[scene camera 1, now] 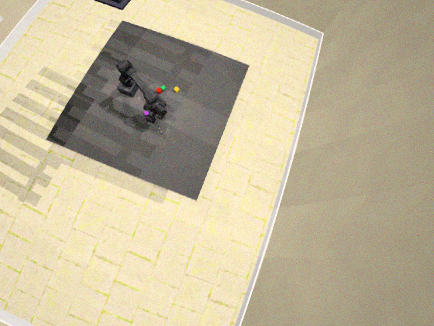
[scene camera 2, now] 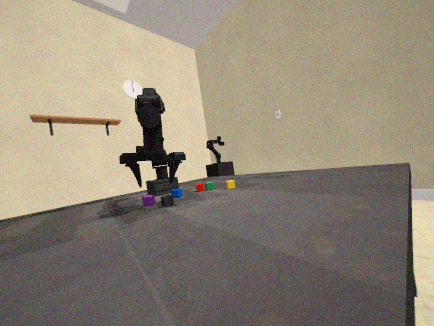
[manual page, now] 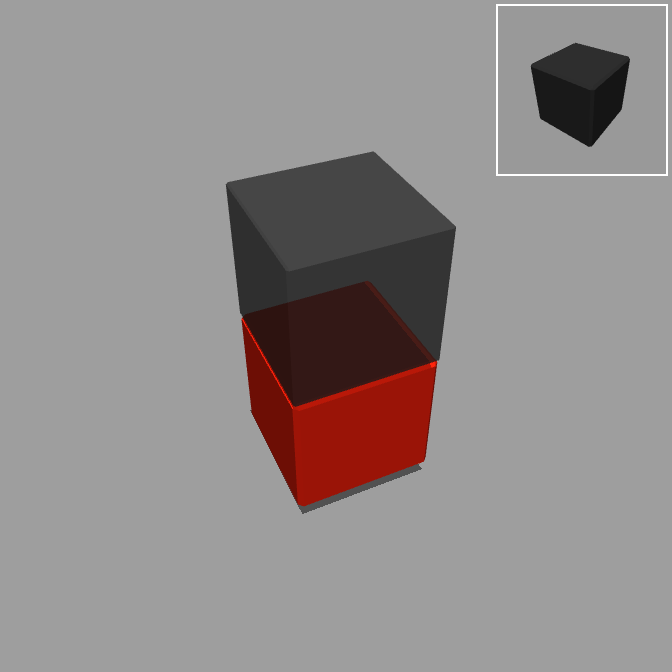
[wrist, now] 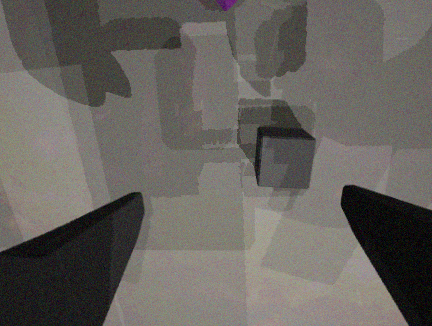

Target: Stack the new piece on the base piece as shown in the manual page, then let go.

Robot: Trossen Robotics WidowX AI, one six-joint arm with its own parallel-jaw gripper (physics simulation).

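Places are measured from the arm's base along level axes (x ahead, y left, z up), in metres.
Pixels of known places: gripper, between the fingertips: (scene camera 1: 157,116) (scene camera 2: 156,185) (wrist: 241,198); arm's base, origin of its link: (scene camera 1: 128,84) (scene camera 2: 162,179).
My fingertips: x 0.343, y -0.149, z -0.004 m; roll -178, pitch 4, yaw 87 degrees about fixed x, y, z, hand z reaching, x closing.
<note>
For each thing: its middle in the pictures, then the offset to it from my fingertips.
- black cube, middle of its body: (wrist: 281,156) (scene camera 2: 167,200) dx -0.001, dy +0.026, dz -0.055 m
- purple cube, middle of its body: (scene camera 2: 148,200) (scene camera 1: 146,113) dx -0.112, dy +0.001, dz -0.055 m
- blue cube, middle of its body: (scene camera 2: 176,193) dx -0.118, dy +0.114, dz -0.055 m
- red cube, middle of its body: (scene camera 2: 200,187) (scene camera 1: 159,90) dx -0.121, dy +0.229, dz -0.055 m
- green cube, middle of its body: (scene camera 2: 209,186) (scene camera 1: 163,88) dx -0.100, dy +0.264, dz -0.055 m
- yellow cube, middle of its body: (scene camera 2: 230,184) (scene camera 1: 176,89) dx +0.005, dy +0.300, dz -0.055 m
My gripper (scene camera 1: 157,118) (scene camera 2: 156,184) (wrist: 241,198) is open and empty, pointing down above the dark table. A black cube (scene camera 2: 167,200) (wrist: 285,160) lies below it, right of centre between the fingertips in the wrist view. A purple cube (scene camera 1: 146,113) (scene camera 2: 148,200) (wrist: 226,4) lies nearby, cut off at the top edge of the wrist view. A blue cube (scene camera 2: 176,193) lies behind the black one in scene camera 2; the arm seems to hide it in scene camera 1. No cube is seen stacked on another. Which are the new and base pieces cannot be told.
A red cube (scene camera 1: 159,90) (scene camera 2: 200,187) and a green cube (scene camera 1: 163,87) (scene camera 2: 209,186) lie close together, with a yellow cube (scene camera 1: 176,89) (scene camera 2: 230,184) apart from them. Another small black arm (scene camera 2: 215,150) stands in the background on a dark block (scene camera 2: 220,169).
</note>
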